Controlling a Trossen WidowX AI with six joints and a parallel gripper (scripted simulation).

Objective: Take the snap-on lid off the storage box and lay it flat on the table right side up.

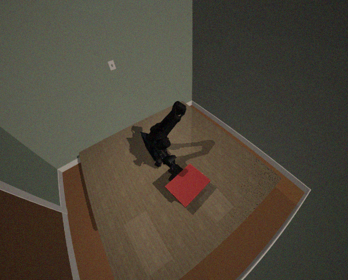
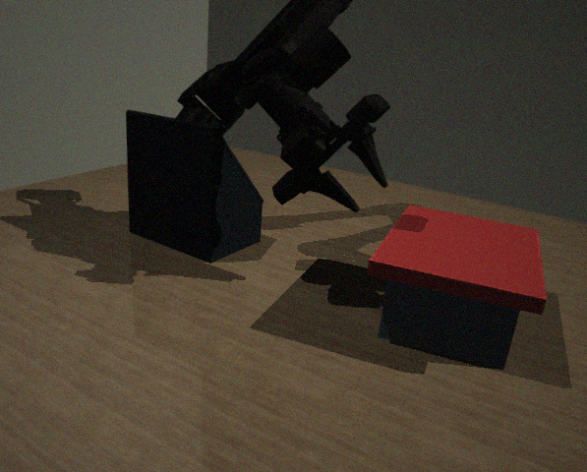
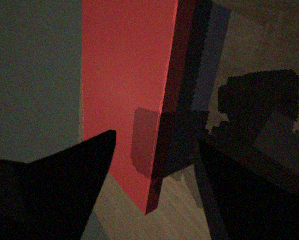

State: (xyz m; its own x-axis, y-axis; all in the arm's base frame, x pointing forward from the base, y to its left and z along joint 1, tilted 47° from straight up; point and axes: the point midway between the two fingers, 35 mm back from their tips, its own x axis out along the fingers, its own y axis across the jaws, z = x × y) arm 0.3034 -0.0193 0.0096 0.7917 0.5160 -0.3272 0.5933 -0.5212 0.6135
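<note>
The red lid lies 12 cm ahead of my gripper tip, 4 cm below it and 2 cm to the left of it. From my gripper tip the other things lie so: storage box: 12 cm ahead, 9 cm below, 2 cm to the left.
</note>
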